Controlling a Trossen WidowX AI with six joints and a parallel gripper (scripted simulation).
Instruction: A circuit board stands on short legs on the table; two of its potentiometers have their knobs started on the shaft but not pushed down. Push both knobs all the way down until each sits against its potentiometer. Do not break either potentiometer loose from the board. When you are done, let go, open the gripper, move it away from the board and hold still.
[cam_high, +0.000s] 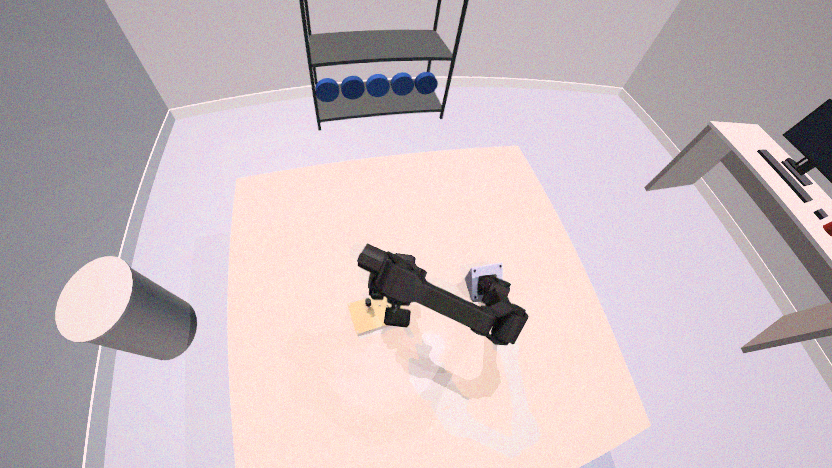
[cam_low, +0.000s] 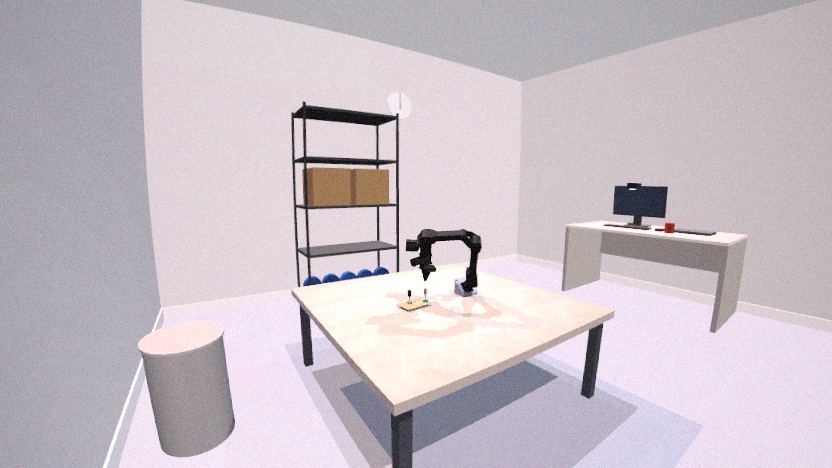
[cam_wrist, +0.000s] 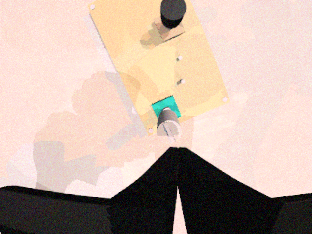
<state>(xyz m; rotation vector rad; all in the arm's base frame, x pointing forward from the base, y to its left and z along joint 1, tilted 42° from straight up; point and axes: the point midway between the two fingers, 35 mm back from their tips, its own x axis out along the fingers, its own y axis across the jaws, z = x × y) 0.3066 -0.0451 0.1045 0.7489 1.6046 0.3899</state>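
My gripper tip is now 8 cm short of the dark knob, 6 cm above it and 2 cm to the left of it.
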